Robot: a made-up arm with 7 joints.
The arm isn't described. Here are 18 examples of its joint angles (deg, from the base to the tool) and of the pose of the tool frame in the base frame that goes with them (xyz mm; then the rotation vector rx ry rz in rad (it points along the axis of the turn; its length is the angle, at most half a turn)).
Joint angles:
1: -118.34 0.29 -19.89 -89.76 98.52 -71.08 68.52
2: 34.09 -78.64 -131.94 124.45 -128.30 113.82 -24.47
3: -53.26 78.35 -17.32 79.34 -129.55 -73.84 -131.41
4: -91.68 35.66 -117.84 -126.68 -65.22 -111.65 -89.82
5: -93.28 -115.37 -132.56 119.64 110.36 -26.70 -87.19
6: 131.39 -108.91 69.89 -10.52 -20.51 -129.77 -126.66
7: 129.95 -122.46 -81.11 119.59 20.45 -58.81 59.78
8: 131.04 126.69 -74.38 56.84 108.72 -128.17 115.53
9: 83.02 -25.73 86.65 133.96 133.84 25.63 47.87
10: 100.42 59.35 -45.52 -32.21 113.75 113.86 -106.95
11: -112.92 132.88 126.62 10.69 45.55 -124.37 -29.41
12: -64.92 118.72 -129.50 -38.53 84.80 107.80 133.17
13: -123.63 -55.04 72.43 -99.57 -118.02 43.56 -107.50
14: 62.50 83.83 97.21 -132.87 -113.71 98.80 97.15
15: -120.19 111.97 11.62 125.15 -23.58 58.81 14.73
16: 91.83 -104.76 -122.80 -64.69 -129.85 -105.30 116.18
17: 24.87 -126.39 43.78 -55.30 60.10 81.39 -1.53
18: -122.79 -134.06 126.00 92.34 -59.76 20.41 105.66
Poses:
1: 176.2 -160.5 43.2 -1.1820 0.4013 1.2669
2: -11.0 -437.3 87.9 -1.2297 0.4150 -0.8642
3: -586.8 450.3 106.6 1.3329 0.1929 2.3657
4: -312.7 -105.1 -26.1 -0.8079 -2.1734 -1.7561
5: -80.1 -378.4 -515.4 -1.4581 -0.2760 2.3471
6: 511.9 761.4 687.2 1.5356 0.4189 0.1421
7: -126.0 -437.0 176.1 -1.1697 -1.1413 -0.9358
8: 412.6 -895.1 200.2 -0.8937 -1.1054 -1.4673
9: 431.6 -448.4 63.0 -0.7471 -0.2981 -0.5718
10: -891.8 -928.0 141.8 0.6522 -1.7477 -2.0786
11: 197.9 -799.9 -137.3 -0.2722 1.7607 0.1289
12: 326.0 1293.6 126.2 1.5363 1.2752 1.1262
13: 635.6 -268.8 171.9 0.9002 -0.0960 -0.3284
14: 89.0 1015.3 161.2 -1.2356 -1.1386 1.7358
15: -842.9 -267.1 -853.8 0.2487 1.1890 2.8746
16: 339.5 -554.4 36.7 -0.9905 0.1821 -0.2643
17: 180.3 359.0 -1094.1 -1.1092 0.8926 2.3076
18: -264.2 -566.8 27.0 0.4105 0.9171 -2.6178
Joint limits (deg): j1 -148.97..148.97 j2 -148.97..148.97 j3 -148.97..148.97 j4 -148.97..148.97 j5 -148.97..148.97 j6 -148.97..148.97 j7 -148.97..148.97
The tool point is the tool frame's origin. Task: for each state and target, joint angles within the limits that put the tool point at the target. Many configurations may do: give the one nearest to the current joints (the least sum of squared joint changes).
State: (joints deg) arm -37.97 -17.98 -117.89 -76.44 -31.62 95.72 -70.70
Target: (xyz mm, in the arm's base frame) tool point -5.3 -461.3 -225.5
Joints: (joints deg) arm -35.69 -29.43 -102.70 -90.81 -19.08 83.88 -74.24
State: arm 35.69 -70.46 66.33 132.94 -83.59 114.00 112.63
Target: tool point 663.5 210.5 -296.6
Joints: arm 48.75 -75.14 13.78 139.69 -84.65 106.55 114.46
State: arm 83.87 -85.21 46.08 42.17 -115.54 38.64 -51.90
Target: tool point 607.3 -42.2 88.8
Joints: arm 82.20 -72.63 81.10 10.21 -146.96 48.77 -43.08
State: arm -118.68 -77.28 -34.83 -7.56 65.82 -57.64 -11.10
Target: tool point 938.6 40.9 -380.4
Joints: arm -118.18 -67.11 -26.32 -11.58 64.45 -51.08 -10.38
